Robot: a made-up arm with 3 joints.
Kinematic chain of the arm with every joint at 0, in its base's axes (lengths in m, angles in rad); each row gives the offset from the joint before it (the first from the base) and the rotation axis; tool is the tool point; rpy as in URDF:
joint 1: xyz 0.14 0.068 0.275 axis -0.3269 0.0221 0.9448
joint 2: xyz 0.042 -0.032 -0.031 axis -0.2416 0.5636 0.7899
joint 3: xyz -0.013 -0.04 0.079 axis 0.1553 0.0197 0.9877
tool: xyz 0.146 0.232 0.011 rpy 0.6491 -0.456 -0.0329
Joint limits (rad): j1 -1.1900..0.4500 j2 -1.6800..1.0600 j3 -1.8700..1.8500
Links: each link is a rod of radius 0.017 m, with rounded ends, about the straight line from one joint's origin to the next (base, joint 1, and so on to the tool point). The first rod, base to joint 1, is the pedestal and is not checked.
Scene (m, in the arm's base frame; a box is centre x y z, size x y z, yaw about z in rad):
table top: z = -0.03
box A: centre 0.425 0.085 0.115 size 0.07 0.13 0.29 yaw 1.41
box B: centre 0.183 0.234 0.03 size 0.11 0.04 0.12 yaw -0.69
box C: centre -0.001 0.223 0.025 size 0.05 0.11 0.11 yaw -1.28
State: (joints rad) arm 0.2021 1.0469 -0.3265
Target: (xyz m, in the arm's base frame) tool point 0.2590 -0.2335 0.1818
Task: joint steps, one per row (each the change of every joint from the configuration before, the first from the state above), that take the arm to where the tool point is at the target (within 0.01 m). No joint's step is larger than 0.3 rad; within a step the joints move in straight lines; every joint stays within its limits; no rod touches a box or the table.
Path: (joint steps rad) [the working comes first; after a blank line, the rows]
Joints at the target: -1.1528 0.5486 -1.4042
Straight joint move there: touches box A.

1: 0.0354 -0.2669 0.0304
2: 0.0354 -0.2670 0.0304
3: 0.0354 -0.2669 0.0304
4: 0.0355 -0.2670 0.0304
5: 0.0354 -0.2669 0.0303
6: 0.0354 -0.2670 0.0304
7: 0.0354 -0.2669 0.0304
8: -0.2765 0.2375 -0.2131
9: -0.2766 0.2375 -0.2132
10: -0.2765 0.2375 -0.2131
11: -0.2765 0.2375 -0.2131
12: -0.2766 0.2375 -0.2132
13: -0.2201 0.1828 -0.2247

